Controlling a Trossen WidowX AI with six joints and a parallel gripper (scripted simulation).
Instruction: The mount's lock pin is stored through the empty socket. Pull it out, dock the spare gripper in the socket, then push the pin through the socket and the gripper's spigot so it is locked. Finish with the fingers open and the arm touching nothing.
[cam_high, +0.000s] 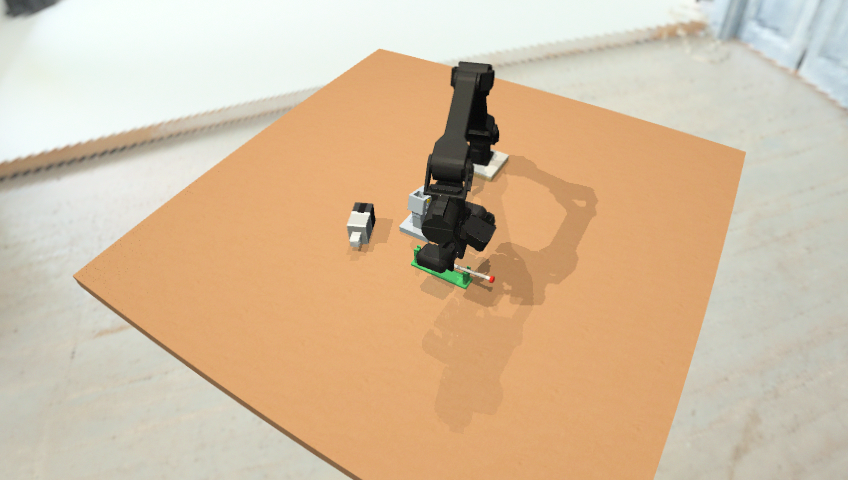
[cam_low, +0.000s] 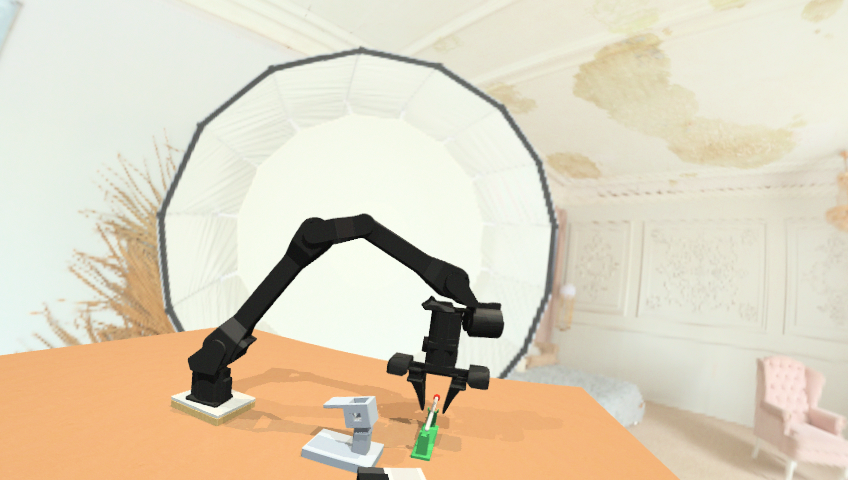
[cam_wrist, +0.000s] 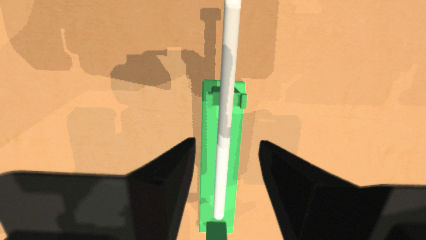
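Now: gripper tip 1 cm past the green pin rest, 3 cm to the left of it and 2 cm above it. The rest, counted from my gripper tip: spare gripper (5 cm behind, 25 cm to the right, 2 cm below); grey mount (14 cm behind, 12 cm to the right).
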